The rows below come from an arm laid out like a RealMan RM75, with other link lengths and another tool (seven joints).
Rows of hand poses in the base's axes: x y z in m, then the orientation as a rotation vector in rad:
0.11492, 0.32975, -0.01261, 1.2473, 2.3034, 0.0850
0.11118, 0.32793, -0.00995, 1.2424, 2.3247, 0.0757
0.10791, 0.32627, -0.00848, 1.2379, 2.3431, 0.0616
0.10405, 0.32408, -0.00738, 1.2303, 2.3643, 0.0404
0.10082, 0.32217, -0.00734, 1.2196, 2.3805, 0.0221
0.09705, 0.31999, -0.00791, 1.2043, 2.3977, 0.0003
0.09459, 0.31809, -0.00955, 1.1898, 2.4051, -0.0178
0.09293, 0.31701, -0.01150, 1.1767, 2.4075, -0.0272
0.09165, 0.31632, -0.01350, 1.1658, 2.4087, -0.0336
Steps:
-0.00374, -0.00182, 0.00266, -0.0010, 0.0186, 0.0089
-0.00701, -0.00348, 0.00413, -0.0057, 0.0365, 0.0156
-0.01087, -0.00567, 0.00523, -0.0149, 0.0580, 0.0238
-0.01410, -0.00758, 0.00527, -0.0249, 0.0735, 0.0326
-0.01787, -0.00976, 0.00470, -0.0383, 0.0895, 0.0438
-0.02033, -0.01166, 0.00306, -0.0523, 0.0968, 0.0519
-0.02199, -0.01274, 0.00111, -0.0620, 0.0976, 0.0590
-0.02327, -0.01343, -0.00089, -0.0695, 0.0972, 0.0649

